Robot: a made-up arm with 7 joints. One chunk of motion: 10 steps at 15 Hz.
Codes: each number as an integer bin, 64 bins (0 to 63) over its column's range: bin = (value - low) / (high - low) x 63, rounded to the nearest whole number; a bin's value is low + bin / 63 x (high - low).
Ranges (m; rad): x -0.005..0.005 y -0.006..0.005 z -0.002..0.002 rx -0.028..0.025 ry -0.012..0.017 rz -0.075..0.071
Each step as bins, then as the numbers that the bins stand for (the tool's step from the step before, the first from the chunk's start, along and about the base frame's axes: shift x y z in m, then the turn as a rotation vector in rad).
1 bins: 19 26 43 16 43 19
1 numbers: -0.00198 -0.00146 0.00073 -0.01454 0.00779 -0.03097
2 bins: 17 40 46 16 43 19
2 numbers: -0.00230 0.00098 0.00092 -0.01454 0.00779 -0.03097
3 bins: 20 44 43 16 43 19
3 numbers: -0.00183 0.00168 0.00073 -0.01454 0.00779 -0.03097
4 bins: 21 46 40 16 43 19
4 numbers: -0.00167 0.00203 0.00054 -0.01454 0.00779 -0.03097
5 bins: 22 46 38 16 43 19
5 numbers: -0.00151 0.00203 0.00041 -0.01454 0.00779 -0.03097
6 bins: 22 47 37 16 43 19
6 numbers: -0.00151 0.00221 0.00035 -0.01454 0.00779 -0.03097
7 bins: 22 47 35 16 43 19
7 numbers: -0.00151 0.00221 0.00022 -0.01454 0.00779 -0.03097
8 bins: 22 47 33 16 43 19
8 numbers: -0.00151 0.00221 0.00010 -0.01454 0.00779 -0.03097
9 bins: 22 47 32 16 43 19
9 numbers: -0.00151 0.00221 0.00003 -0.01454 0.00779 -0.03097
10 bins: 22 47 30 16 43 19
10 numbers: -0.00151 0.00221 -0.00010 -0.01454 0.00779 -0.03097
